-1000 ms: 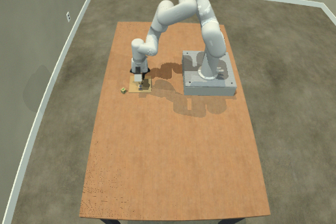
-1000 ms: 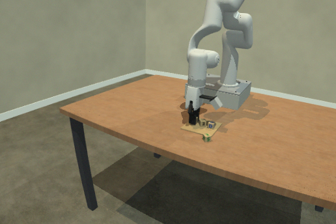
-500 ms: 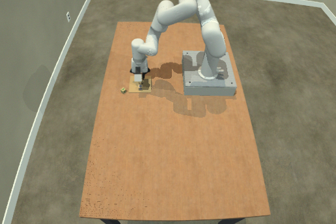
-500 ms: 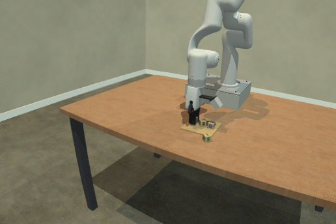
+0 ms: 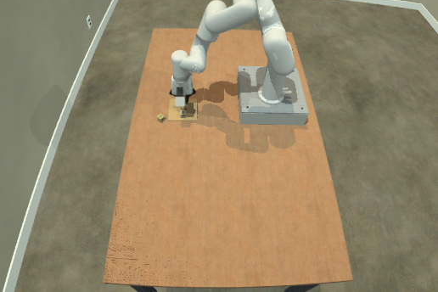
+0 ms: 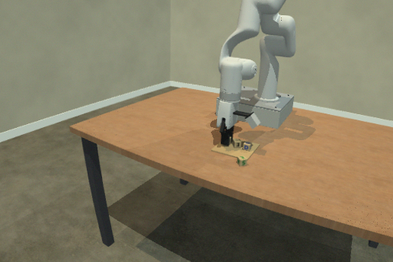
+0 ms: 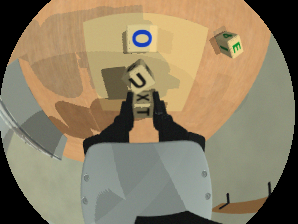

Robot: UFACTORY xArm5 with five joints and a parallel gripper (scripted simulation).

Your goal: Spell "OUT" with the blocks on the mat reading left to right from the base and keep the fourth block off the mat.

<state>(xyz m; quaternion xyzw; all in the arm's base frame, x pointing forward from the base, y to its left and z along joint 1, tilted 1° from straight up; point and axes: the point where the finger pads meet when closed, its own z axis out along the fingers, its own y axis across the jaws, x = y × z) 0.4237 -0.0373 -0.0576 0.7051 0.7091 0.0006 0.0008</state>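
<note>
Now: hand 40 mm to the right of the U block and 10 mm above it. The rest, counted from my hand: tan mat: 40 mm to the left, 30 mm below.
</note>
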